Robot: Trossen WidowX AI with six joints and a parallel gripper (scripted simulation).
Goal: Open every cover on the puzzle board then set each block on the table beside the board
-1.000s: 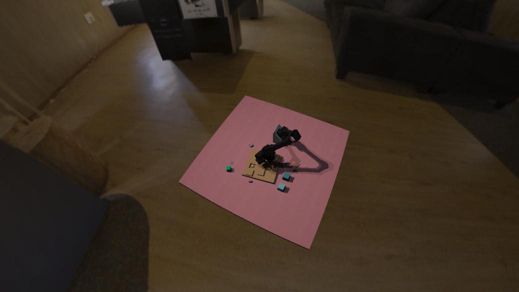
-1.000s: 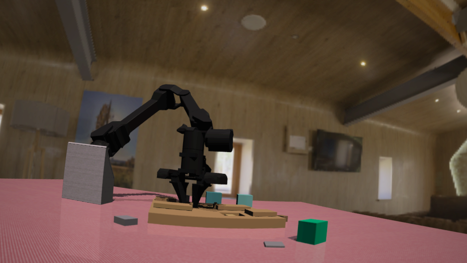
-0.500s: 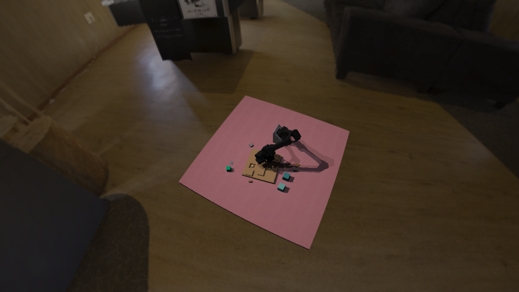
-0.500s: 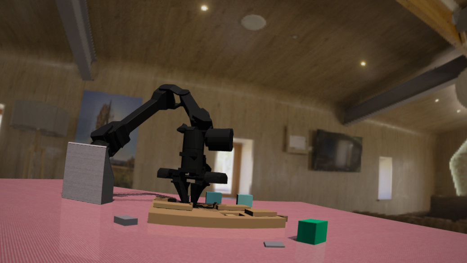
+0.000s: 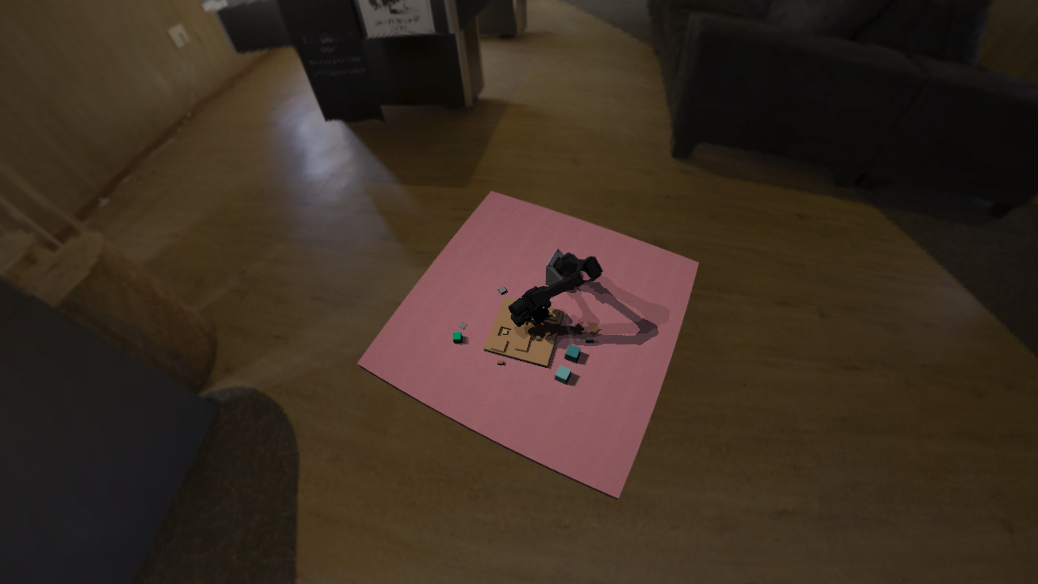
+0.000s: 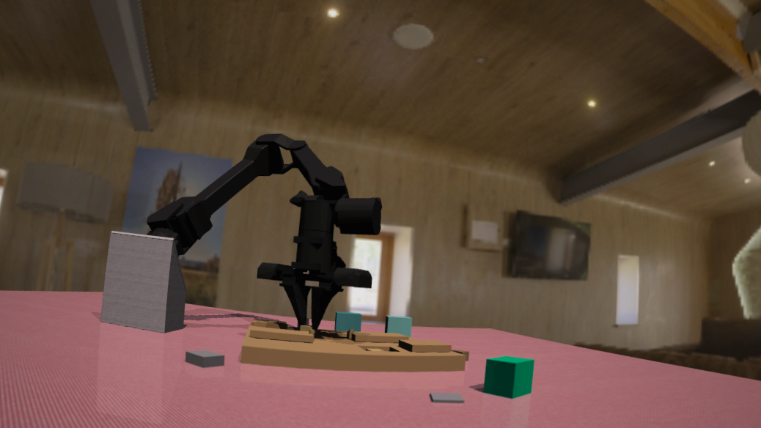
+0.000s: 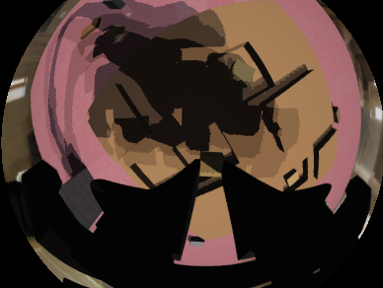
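Now: gripper tip 5 cm short of the puzzle board and 1 cm above it. The rest, counted from my gripper tip: dark teal block (24 cm to the left, 6 cm ahead, 1 cm below); grey piece (28 cm to the left, 4 cm behind, 2 cm below); orange piece (28 cm to the left, 10 cm behind, 3 cm below).
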